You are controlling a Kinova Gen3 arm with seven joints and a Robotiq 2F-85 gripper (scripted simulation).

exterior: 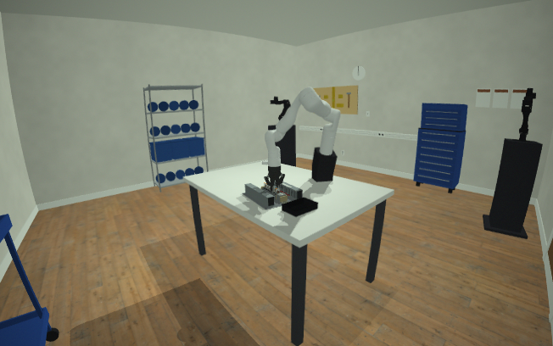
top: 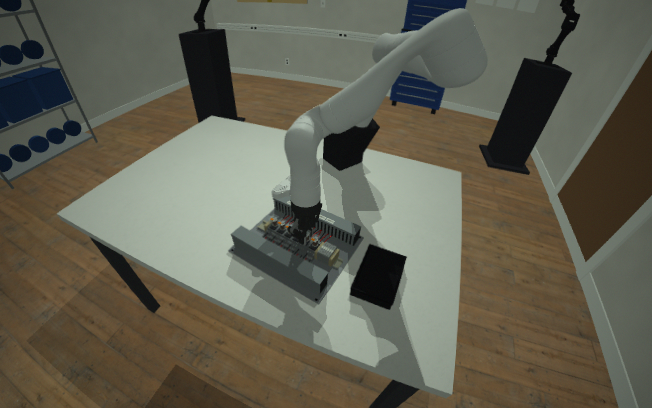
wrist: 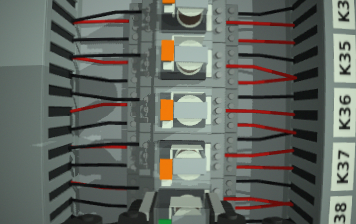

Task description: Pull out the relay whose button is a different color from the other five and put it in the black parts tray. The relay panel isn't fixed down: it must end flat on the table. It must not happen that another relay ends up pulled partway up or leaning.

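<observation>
Now: hand 10 mm above the relay. From my hand the other things lie so: grey relay panel (30 mm to the right, 30 mm below, 10 mm behind); then black parts tray (220 mm to the left, 50 mm ahead, 40 mm below).
</observation>
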